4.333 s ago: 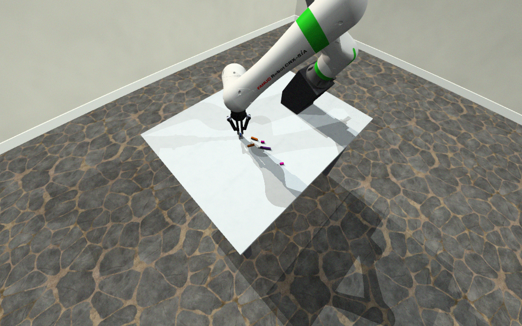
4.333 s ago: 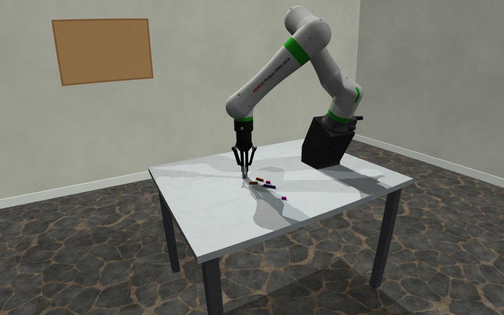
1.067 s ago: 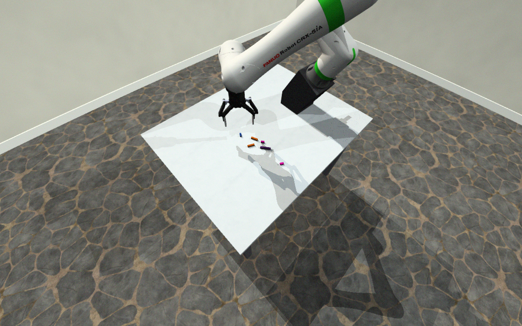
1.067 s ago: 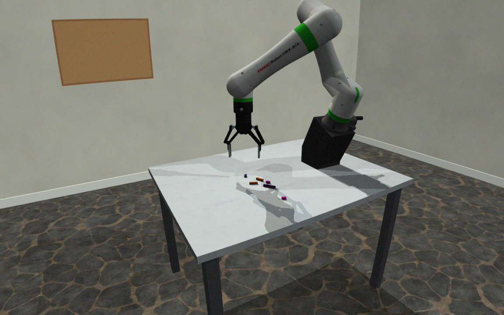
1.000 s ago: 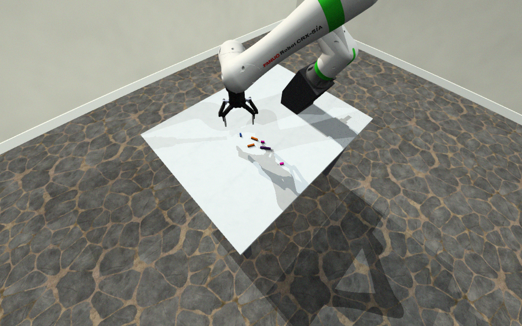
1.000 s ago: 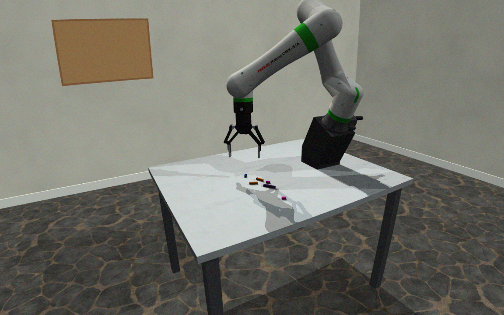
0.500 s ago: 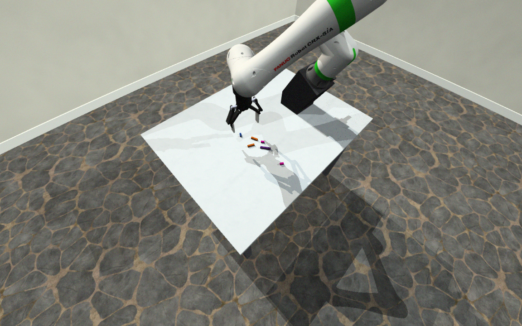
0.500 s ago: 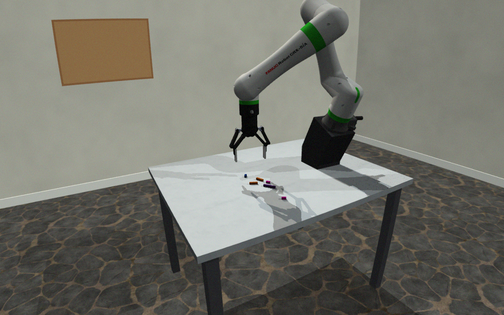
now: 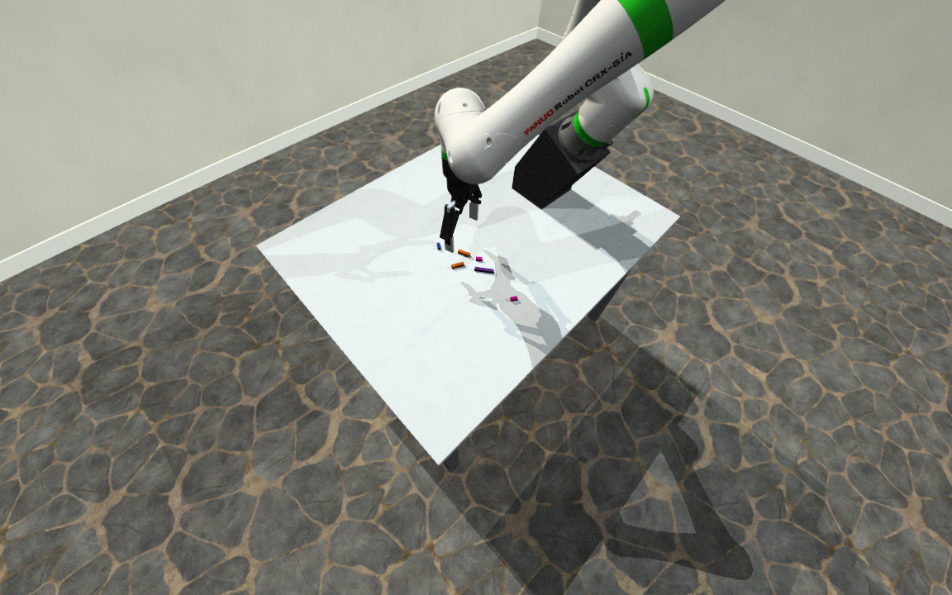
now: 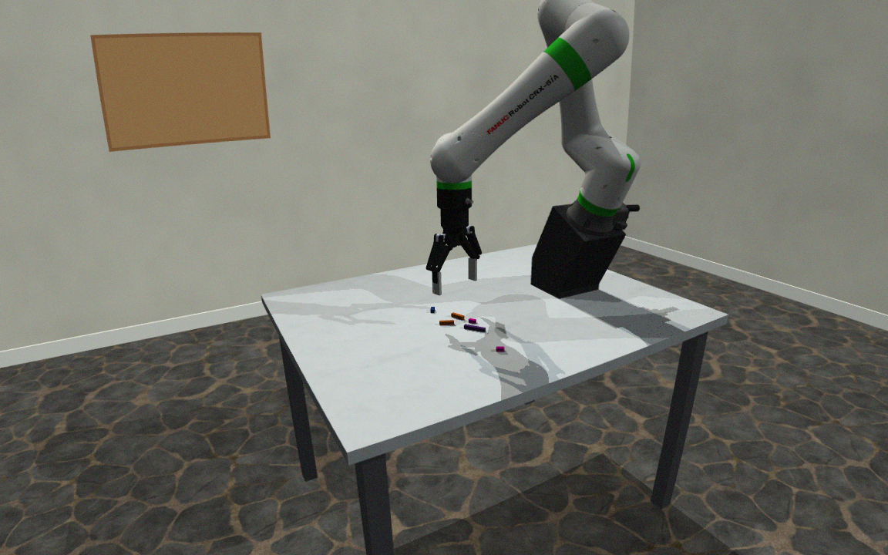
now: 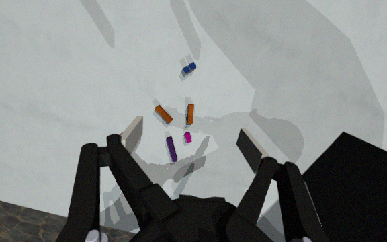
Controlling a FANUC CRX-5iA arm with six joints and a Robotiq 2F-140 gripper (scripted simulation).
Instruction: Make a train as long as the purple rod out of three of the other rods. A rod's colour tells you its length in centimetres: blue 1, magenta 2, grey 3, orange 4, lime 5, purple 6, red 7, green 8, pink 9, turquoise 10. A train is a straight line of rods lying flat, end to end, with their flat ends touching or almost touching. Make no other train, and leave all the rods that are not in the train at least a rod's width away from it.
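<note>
The purple rod is 10 cm to the left of my hand, 10 cm below it and 2 cm behind it.
</note>
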